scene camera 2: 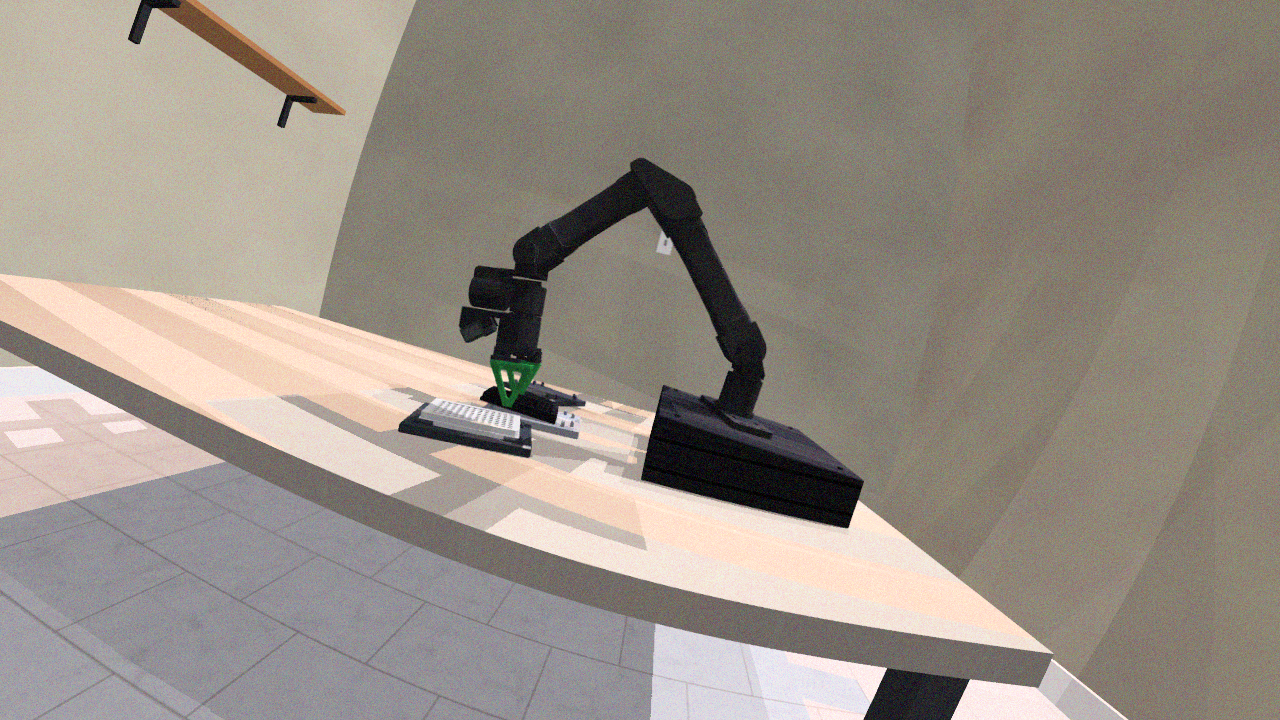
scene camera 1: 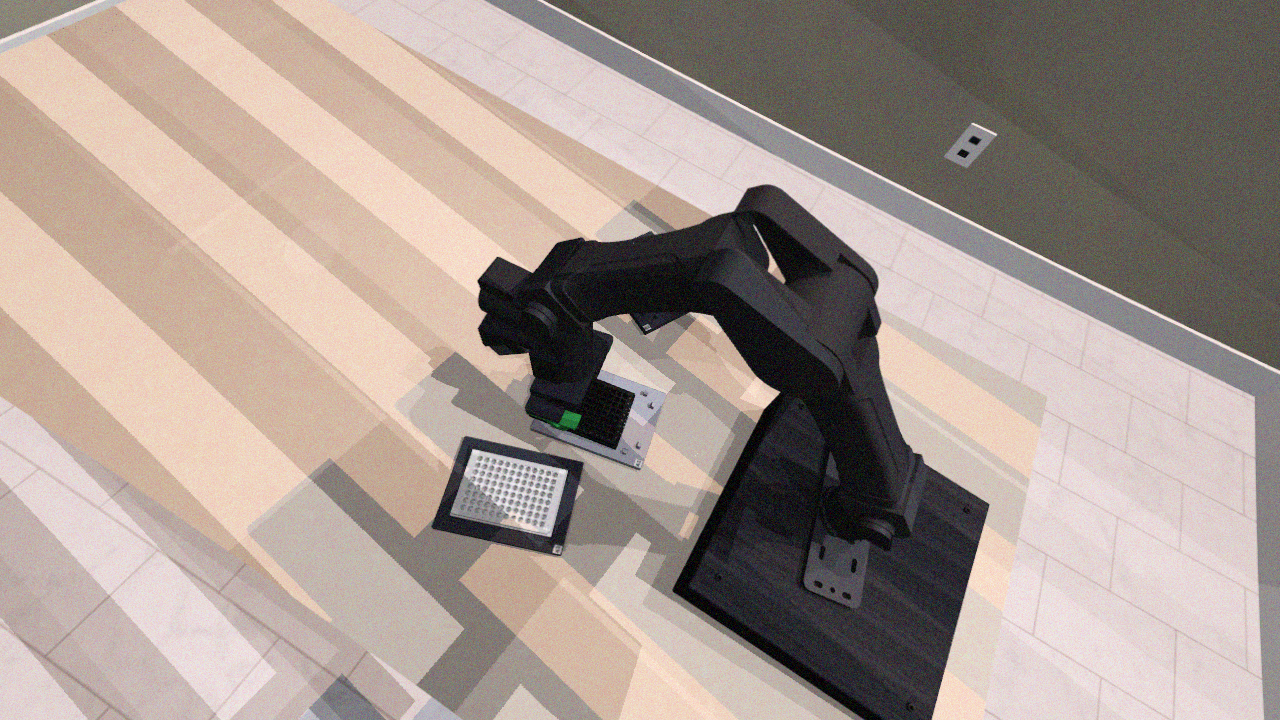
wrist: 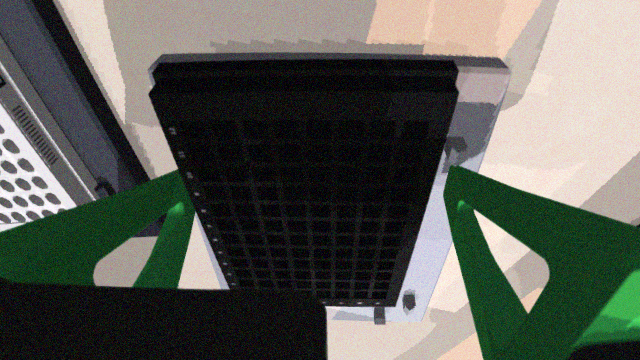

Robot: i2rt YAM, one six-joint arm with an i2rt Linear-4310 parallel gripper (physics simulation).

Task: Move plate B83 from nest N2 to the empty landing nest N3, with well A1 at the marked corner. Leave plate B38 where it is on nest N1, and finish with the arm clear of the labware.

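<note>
A black well plate [scene camera 1: 613, 413] [scene camera 2: 537, 408] [wrist: 310, 175] lies on a light grey nest [scene camera 1: 646, 429] [scene camera 2: 569, 430] [wrist: 434, 250]. A wide strip of nest with small posts shows along its right side in the wrist view. Whether it sits fully down is unclear. My gripper [scene camera 1: 569, 418] [scene camera 2: 510, 402] [wrist: 320, 180] is open, its green fingers low on either side of the black plate. A gap shows at the right finger; the left tip appears close to the plate's edge. A white plate [scene camera 1: 510, 492] [scene camera 2: 469, 417] [wrist: 22, 185] sits on a dark nest [scene camera 1: 569, 497] [scene camera 2: 465, 439] [wrist: 75, 110]. Plate and nest names are unreadable.
Another dark nest [scene camera 1: 660, 319] [scene camera 2: 565, 396] lies behind the arm, partly hidden in scene camera 1. The black base block [scene camera 1: 751, 537] [scene camera 2: 742, 483] stands right of the labware. The white plate's nest is close to the left finger in the wrist view.
</note>
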